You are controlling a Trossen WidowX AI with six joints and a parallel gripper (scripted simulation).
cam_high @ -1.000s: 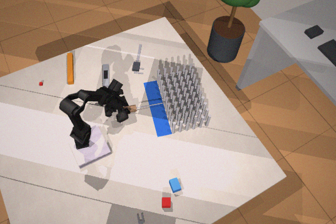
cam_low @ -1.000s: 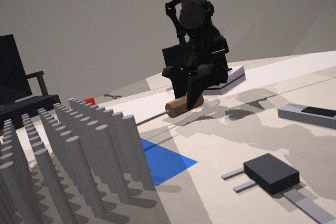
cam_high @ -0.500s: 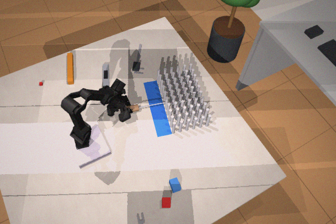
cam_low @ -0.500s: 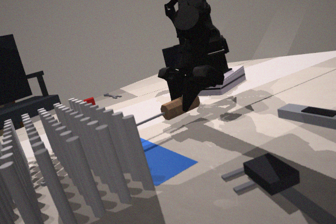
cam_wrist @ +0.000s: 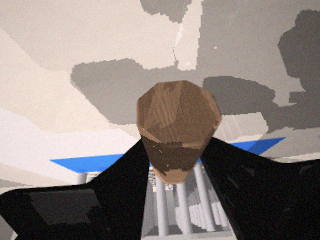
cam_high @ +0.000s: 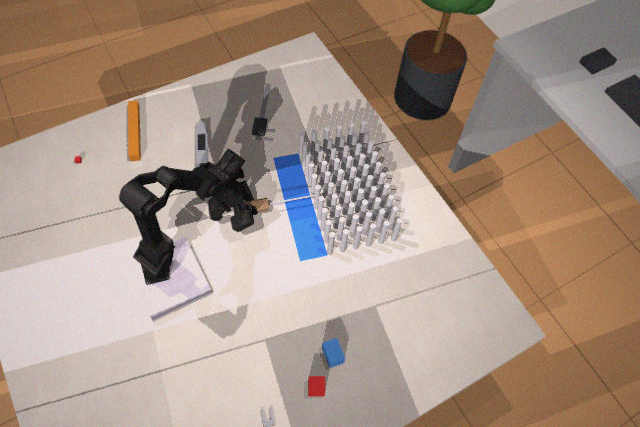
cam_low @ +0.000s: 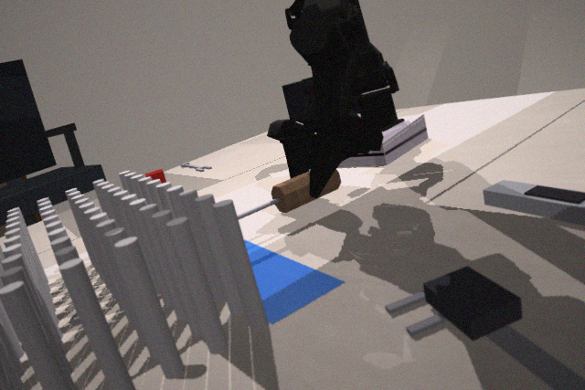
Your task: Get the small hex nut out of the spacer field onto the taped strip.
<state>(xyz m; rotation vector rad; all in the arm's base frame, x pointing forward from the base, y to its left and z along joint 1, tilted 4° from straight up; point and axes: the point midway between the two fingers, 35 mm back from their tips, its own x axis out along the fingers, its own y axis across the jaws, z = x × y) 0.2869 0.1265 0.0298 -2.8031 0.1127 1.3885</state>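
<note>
Right now the blue taped strip is 130 mm ahead of my gripper tip, 30 mm below it and 10 mm to the right of it. Round my gripper tip: grey block: 280 mm to the left, 100 mm behind, 10 mm below; then hex nut: 310 mm ahead, 30 mm below, 20 mm to the right; then tool with wooden handle: 100 mm ahead, 10 mm to the right.
</note>
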